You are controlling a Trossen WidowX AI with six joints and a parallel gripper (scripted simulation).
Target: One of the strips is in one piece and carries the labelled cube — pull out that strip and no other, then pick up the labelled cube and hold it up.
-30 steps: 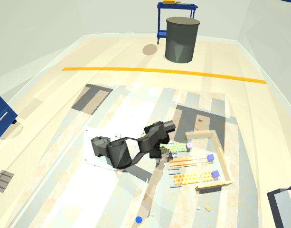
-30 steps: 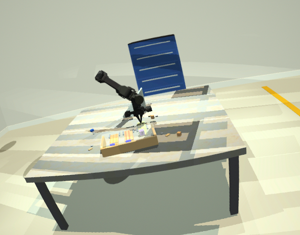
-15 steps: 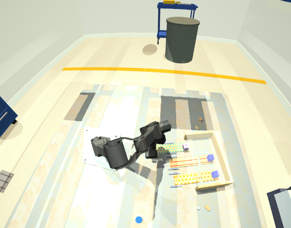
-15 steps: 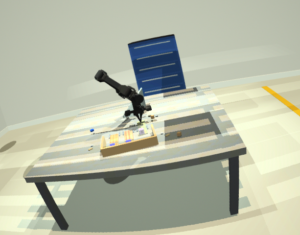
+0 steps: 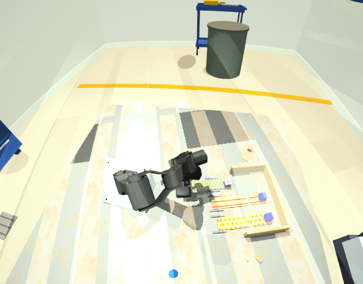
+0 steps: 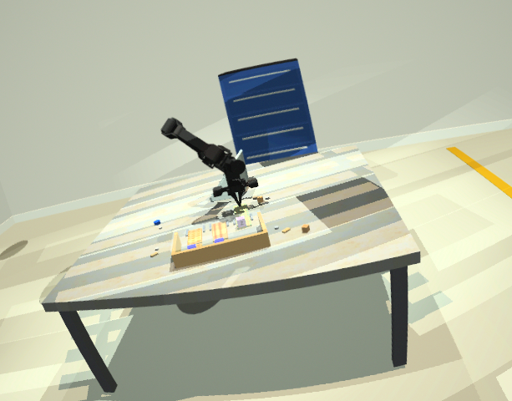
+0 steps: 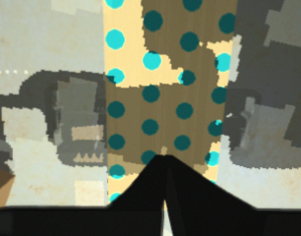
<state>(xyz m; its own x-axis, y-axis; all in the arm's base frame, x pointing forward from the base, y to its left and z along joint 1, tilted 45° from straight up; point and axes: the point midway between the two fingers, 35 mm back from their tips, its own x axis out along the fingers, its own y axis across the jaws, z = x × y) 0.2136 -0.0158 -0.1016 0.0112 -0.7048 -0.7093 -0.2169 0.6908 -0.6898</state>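
My gripper tip is now 9 cm short of the cyan-dotted strip and 2 cm to the right of it. Round my gripper tip: labelled cube (20 cm ahead, 4 cm to the left, 1 cm above); then blue disc (3 cm ahead, 38 cm to the right).
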